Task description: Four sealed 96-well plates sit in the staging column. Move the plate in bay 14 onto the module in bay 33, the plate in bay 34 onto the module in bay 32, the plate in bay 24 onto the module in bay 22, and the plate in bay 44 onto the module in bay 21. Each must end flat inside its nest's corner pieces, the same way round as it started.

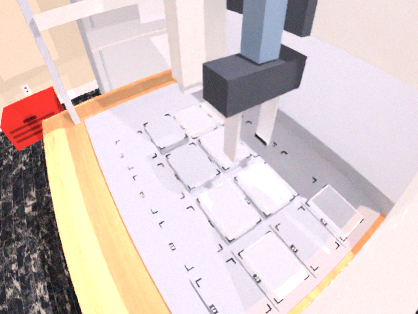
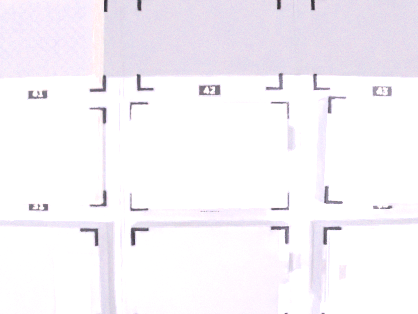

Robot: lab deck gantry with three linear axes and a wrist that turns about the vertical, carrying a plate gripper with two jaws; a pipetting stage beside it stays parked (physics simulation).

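Places are measured from the robot's base along level axes (x up, y ahead, z left), in millimetres.
Where they show: gripper, between the fingertips: [image 1: 246, 148]; robot's base, origin of its link: [image 1: 116, 142].
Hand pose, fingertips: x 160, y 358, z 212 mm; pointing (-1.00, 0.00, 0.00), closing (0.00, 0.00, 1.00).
Note:
Each offset is from my fingertips to the top centre of the thing. "spot": to the spot under its first point.
My gripper [image 1: 248, 148] is open and empty, its jaws apart above the area near bays 32 and 42. A pale plate {dz +47, dx -126, dy +37 mm} [image 1: 265, 182] [image 2: 375, 150] lies on the module in bay 33. A pale plate {dz +45, dx -126, dy -130 mm} [image 1: 218, 145] [image 2: 209, 155] appears to lie flat inside the corner pieces in bay 32; glare hides its outline. The plate in bay 24 {spot: dz -66, dx -131, dy +200 mm} [image 1: 274, 265] and the plate in bay 44 {spot: dz +150, dx -131, dy +198 mm} [image 1: 336, 209] stand in the staging column. Bays 14 and 34 hold no plate. The bay 22 module {dz -61, dx -138, dy -130 mm} [image 1: 192, 166] [image 2: 210, 272] and the bay 21 module {dz -62, dx -138, dy -294 mm} [image 1: 166, 132] show no clear plate.
The bay 23 module {dz -62, dx -126, dy +34 mm} [image 1: 229, 210] stands beside bay 33. A cream block {dz +45, dx -146, dy -294 mm} [image 1: 195, 120] stands in bay 31, with another pale item behind it. The pale column [image 1: 195, 45] rises behind the deck, and a long grey wall borders its right side.

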